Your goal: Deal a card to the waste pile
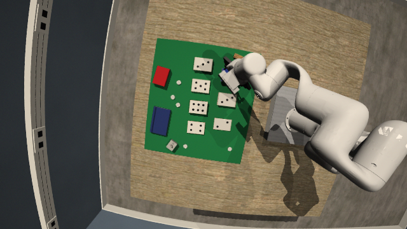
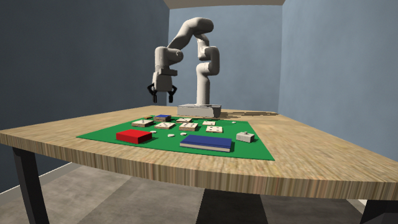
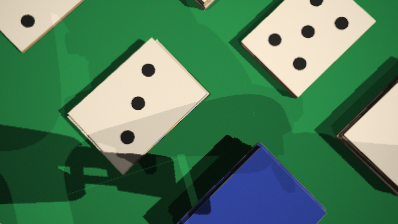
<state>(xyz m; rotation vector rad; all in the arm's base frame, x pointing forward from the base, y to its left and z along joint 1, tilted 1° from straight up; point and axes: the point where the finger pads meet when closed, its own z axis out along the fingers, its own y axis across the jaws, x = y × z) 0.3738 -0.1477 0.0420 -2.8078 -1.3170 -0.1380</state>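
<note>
My gripper is now 2 cm past the brown piece, 10 cm to the left of it and 10 cm above it. The rest, counted from my hand: blue book: 32 cm ahead, 29 cm to the left, 10 cm below; red box: 34 cm ahead, 6 cm to the left, 9 cm below; green mat: 13 cm ahead, 16 cm to the left, 12 cm below.
</note>
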